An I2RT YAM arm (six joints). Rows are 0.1 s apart.
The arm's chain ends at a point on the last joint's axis. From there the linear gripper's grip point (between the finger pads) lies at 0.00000 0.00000 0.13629 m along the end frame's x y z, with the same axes.
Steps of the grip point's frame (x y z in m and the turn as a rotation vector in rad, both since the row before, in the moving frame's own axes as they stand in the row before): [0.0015 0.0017 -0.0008 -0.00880 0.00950 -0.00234]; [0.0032 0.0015 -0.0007 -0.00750 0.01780 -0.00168]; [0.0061 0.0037 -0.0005 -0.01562 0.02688 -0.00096]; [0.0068 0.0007 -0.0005 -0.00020 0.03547 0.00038]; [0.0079 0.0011 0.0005 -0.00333 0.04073 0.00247]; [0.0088 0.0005 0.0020 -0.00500 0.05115 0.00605]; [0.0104 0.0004 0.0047 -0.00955 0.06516 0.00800]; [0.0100 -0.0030 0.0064 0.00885 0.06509 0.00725]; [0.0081 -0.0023 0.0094 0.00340 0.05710 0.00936]
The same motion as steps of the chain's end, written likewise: [0.0002 0.0005 -0.0008 -0.00880 0.00950 -0.00234]; [0.0008 0.0005 -0.0007 -0.00750 0.01780 -0.00168]; [0.0024 0.0016 -0.0004 -0.01562 0.02688 -0.00096]; [0.0020 0.0007 -0.0004 -0.00020 0.03547 0.00038]; [0.0024 0.0006 0.0006 -0.00333 0.04073 0.00247]; [0.0018 -0.0002 0.0022 -0.00500 0.05115 0.00605]; [0.0015 -0.0009 0.0050 -0.00955 0.06516 0.00800]; [0.0011 -0.0018 0.0067 0.00885 0.06509 0.00725]; [0.0003 -0.0019 0.0096 0.00340 0.05710 0.00936]
